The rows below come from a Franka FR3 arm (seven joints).
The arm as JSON. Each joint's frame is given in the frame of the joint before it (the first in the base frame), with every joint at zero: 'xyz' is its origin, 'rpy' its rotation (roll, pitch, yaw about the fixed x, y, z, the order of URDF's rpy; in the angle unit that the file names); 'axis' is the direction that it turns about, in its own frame. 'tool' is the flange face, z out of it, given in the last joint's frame.
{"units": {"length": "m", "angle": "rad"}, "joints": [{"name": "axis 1", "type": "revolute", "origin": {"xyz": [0.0, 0.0, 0.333], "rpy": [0.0, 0.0, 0.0]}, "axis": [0.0, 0.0, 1.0]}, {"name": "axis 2", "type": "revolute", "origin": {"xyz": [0.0, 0.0, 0.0], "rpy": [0.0, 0.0, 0.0]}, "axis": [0.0, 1.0, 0.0]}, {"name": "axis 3", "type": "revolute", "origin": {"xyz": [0.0, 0.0, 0.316], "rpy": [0.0, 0.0, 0.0]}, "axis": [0.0, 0.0, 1.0]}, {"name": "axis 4", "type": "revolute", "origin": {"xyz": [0.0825, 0.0, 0.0], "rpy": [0.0, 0.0, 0.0]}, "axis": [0.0, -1.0, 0.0]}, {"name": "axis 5", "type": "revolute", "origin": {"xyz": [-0.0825, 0.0, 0.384], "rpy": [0.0, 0.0, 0.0]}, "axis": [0.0, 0.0, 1.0]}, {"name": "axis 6", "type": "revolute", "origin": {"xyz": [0.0, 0.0, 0.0], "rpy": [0.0, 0.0, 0.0]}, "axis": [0.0, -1.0, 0.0]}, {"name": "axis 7", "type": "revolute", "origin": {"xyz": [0.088, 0.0, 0.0], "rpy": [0.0, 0.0, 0.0]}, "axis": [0.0, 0.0, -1.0]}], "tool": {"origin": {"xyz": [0.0, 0.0, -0.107], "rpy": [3.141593, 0.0, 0.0]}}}
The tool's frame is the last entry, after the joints.
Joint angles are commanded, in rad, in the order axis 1, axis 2, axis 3, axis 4, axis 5, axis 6, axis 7. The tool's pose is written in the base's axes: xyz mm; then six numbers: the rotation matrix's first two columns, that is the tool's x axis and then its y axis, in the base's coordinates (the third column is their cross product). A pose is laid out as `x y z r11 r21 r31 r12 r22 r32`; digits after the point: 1 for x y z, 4 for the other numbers.
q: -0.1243, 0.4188, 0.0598, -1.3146, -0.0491, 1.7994, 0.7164
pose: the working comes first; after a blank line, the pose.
Where each joint sits with the arm in this pose, in the base's axes (m; each line is computed from the numbers above, not from the rounded line before):
axis 1: 0.0000 0.0000 0.3330
axis 2: 0.0000 0.0000 0.3330
axis 3: 0.1275 -0.0159 0.6217
axis 4: 0.2028 -0.0204 0.5882
axis 5: 0.5941 -0.0481 0.6077
axis 6: 0.5941 -0.0481 0.6077
axis 7: 0.6817 -0.0534 0.6136
the tool: 0.6887 -0.0564 0.5068

688.7 -56.4 506.8 0.7106 -0.7005 0.0661 -0.7006 -0.7131 -0.0255
